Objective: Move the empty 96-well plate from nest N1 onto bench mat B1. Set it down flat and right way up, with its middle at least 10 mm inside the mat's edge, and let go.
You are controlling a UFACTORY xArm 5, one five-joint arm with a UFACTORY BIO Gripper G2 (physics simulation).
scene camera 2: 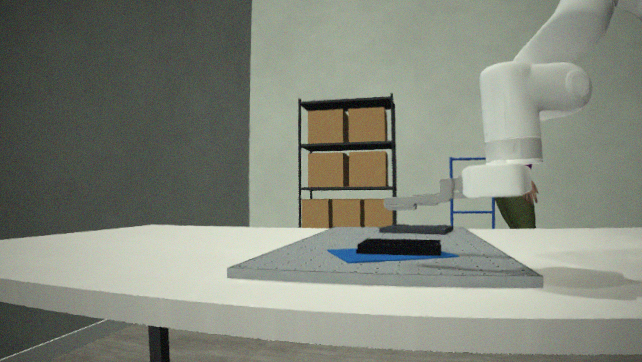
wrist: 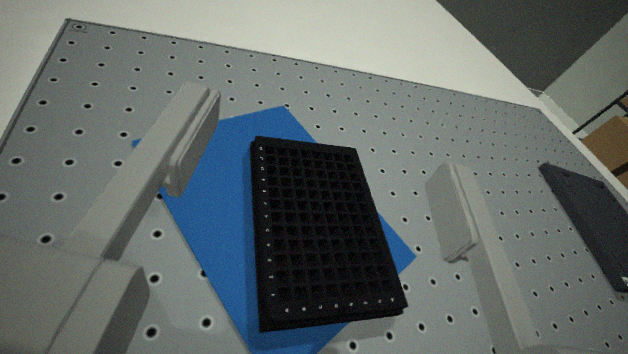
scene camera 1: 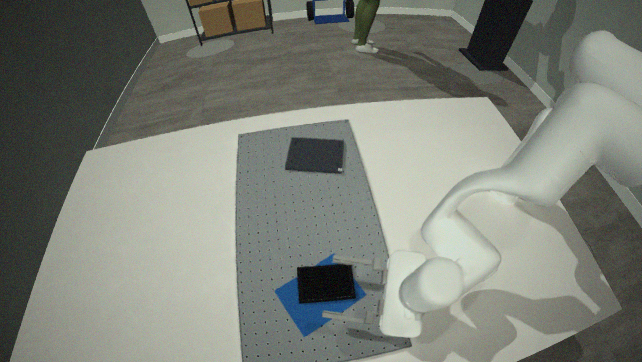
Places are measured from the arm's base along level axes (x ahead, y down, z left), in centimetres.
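Pixels of known places: end effector, tool point: (scene camera 2: pixel 413 201) (wrist: pixel 332 176) (scene camera 1: pixel 338 287).
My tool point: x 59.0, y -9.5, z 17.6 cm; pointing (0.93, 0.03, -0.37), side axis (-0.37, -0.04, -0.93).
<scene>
Ahead of a thing's pixels: the offset from my tool point to its top centre. Level surfaces: height alone.
The black 96-well plate {dx +2.1, dy +6.6, dz -2.9 cm} (scene camera 1: pixel 326 283) (scene camera 2: pixel 399 247) (wrist: pixel 327 227) lies flat on the blue bench mat B1 {dy +8.0 cm} (scene camera 1: pixel 306 322) (scene camera 2: pixel 345 256) (wrist: pixel 210 210), wells facing up. It is turned relative to the mat; its middle is over the mat and some of its corners reach past the mat's edges. My gripper (scene camera 1: pixel 329 287) (scene camera 2: pixel 400 203) (wrist: pixel 322 128) is open and empty. Its fingers stand on either side of the plate, apart from it, and in scene camera 2 they are higher than the plate. The dark nest N1 {dx -2.2, dy +6.7, dz -40.4 cm} (scene camera 1: pixel 315 155) (scene camera 2: pixel 416 229) (wrist: pixel 587 220) is empty.
The grey perforated board {dy +8.2 cm} (scene camera 1: pixel 280 210) (scene camera 2: pixel 290 265) (wrist: pixel 350 107) carries the mat and the nest on the white table {dy +9.5 cm} (scene camera 1: pixel 150 225) (scene camera 2: pixel 150 255). A shelf rack (scene camera 2: pixel 347 146) with boxes, a blue trolley (scene camera 2: pixel 451 192) and a person (scene camera 1: pixel 366 22) are in the background.
</scene>
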